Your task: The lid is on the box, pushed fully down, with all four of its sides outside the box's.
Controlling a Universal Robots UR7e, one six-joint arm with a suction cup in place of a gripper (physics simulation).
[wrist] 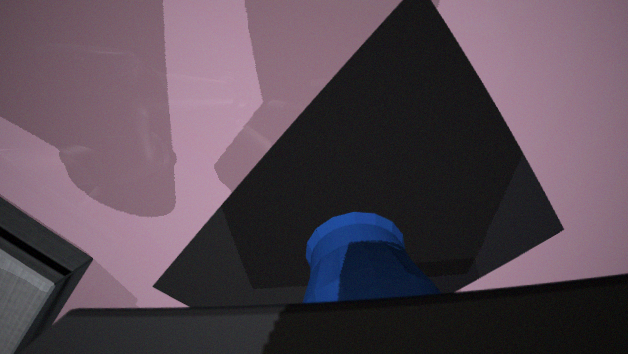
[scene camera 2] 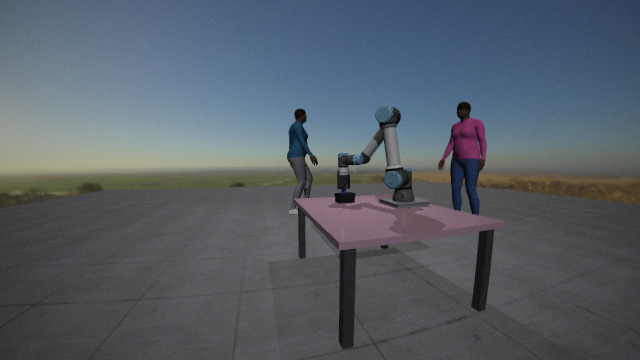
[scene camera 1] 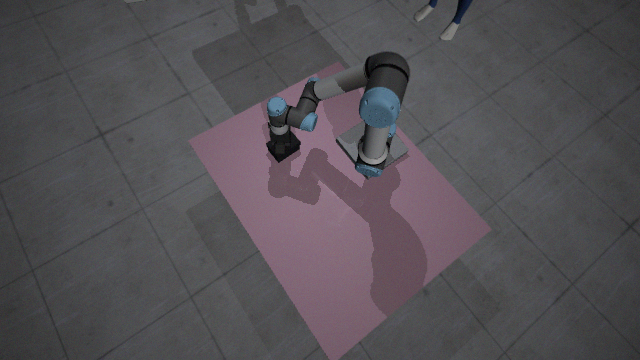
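Pixels of known places: hand at its tool point: (wrist: 349,230) (scene camera 2: 343,194); arm's base at its link origin: (scene camera 2: 403,199).
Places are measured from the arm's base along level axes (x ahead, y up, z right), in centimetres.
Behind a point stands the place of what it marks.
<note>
The black lid (scene camera 1: 294,143) {x 30.6, y 3.5, z 22.0 cm} (scene camera 2: 345,195) {x 35.9, y 2.2, z 20.8 cm} (wrist: 390,125) {x 38.8, y 3.3, z 22.6 cm} lies under my blue suction cup (scene camera 2: 344,191) (wrist: 355,235), which points down and touches its top. In the wrist view the lid's flat top is dark and looks level; its near edge is partly hidden by the dark tool body. In the scene camera 2 view, lid and box show as one low black block near the table's far left corner, with no gap visible. The box cannot be told apart from the lid, and whether all four lid sides are outside the box's is too dark and small to tell.
The pink table (scene camera 1: 310,280) {x 60.1, y -3.5, z -31.0 cm} (scene camera 2: 370,232) {x 54.1, y -3.5, z -52.3 cm} carries the arm's grey base plate (scene camera 1: 347,141) {x 7.9, y -0.2, z 10.0 cm} (scene camera 2: 422,202) {x -8.0, y -0.6, z -10.7 cm} (wrist: 20,300) {x 5.9, y -0.1, z 13.0 cm}, to the right of the block in both scene views. Arm shadows cross the table. Two people (scene camera 2: 299,142) (scene camera 2: 467,140) stand behind the table.
</note>
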